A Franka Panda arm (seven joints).
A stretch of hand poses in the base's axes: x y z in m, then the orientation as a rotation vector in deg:
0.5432, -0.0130, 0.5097, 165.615, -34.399, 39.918
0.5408, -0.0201, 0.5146, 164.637, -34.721, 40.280
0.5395, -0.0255, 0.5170, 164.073, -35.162, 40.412
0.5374, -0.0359, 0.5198, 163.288, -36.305, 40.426
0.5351, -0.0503, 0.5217, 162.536, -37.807, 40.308
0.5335, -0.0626, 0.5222, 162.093, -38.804, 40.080
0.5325, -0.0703, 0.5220, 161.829, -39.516, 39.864
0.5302, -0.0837, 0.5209, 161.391, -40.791, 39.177
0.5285, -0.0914, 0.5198, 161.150, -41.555, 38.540
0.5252, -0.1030, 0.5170, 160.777, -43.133, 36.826
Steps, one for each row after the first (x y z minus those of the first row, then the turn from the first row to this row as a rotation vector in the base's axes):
-0.0024, -0.0071, 0.0049, -0.753, -0.238, -0.491
-0.0037, -0.0125, 0.0073, -1.106, -0.344, -0.931
-0.0058, -0.0229, 0.0101, -1.426, -0.419, -1.870
-0.0081, -0.0373, 0.0120, -1.591, -0.435, -3.020
-0.0097, -0.0496, 0.0125, -1.654, -0.348, -3.778
-0.0107, -0.0573, 0.0123, -1.651, -0.251, -4.306
-0.0130, -0.0707, 0.0112, -1.631, 0.124, -5.265
-0.0147, -0.0784, 0.0101, -1.610, 0.500, -5.853
-0.0180, -0.0900, 0.0073, -1.464, 1.543, -7.056

